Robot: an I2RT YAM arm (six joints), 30 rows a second.
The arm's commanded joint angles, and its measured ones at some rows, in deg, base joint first. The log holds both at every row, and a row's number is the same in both.
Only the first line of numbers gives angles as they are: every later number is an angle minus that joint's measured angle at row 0.
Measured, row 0:
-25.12 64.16 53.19 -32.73 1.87 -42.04
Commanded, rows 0 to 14:
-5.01 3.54 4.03 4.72 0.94 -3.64
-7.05 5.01 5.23 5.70 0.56 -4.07
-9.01 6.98 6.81 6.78 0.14 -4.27
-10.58 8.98 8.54 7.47 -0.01 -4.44
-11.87 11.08 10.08 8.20 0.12 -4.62
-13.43 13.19 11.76 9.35 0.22 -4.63
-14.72 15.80 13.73 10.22 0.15 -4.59
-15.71 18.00 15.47 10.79 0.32 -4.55
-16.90 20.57 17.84 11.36 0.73 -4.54
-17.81 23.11 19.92 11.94 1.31 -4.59
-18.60 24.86 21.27 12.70 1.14 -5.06
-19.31 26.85 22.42 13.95 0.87 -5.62
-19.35 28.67 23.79 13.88 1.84 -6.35
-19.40 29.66 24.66 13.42 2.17 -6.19
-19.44 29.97 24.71 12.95 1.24 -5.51
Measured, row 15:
-19.46 28.59 22.99 12.30 1.55 -4.44
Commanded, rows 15 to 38:
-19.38 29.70 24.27 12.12 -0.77 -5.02
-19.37 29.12 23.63 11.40 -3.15 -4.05
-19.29 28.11 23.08 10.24 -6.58 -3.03
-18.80 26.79 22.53 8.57 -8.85 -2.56
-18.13 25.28 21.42 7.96 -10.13 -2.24
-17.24 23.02 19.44 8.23 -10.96 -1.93
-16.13 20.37 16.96 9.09 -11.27 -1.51
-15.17 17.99 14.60 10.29 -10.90 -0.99
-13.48 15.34 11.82 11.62 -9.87 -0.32
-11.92 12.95 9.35 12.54 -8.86 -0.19
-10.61 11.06 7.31 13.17 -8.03 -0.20
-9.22 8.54 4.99 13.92 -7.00 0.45
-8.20 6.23 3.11 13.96 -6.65 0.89
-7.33 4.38 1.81 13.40 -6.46 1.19
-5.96 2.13 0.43 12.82 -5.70 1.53
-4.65 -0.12 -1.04 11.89 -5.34 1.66
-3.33 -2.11 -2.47 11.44 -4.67 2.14
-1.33 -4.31 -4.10 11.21 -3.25 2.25
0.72 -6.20 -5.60 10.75 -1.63 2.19
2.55 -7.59 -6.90 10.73 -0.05 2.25
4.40 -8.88 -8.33 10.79 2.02 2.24
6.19 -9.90 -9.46 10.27 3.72 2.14
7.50 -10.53 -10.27 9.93 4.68 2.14
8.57 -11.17 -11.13 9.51 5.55 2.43
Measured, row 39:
6.40 -9.90 -9.12 11.71 0.35 1.48
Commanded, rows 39 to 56:
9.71 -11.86 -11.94 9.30 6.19 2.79
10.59 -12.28 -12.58 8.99 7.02 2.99
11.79 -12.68 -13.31 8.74 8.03 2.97
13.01 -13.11 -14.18 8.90 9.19 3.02
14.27 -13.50 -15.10 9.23 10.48 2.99
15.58 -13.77 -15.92 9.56 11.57 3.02
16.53 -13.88 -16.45 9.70 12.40 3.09
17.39 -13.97 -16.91 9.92 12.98 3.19
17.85 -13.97 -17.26 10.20 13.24 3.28
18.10 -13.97 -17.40 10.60 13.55 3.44
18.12 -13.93 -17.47 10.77 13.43 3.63
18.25 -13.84 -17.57 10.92 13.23 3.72
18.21 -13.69 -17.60 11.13 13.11 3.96
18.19 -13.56 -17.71 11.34 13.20 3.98
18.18 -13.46 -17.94 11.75 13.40 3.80
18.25 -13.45 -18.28 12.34 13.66 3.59
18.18 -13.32 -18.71 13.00 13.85 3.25
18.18 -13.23 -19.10 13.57 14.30 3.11
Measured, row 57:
17.74 -13.22 -17.75 11.98 12.81 2.86
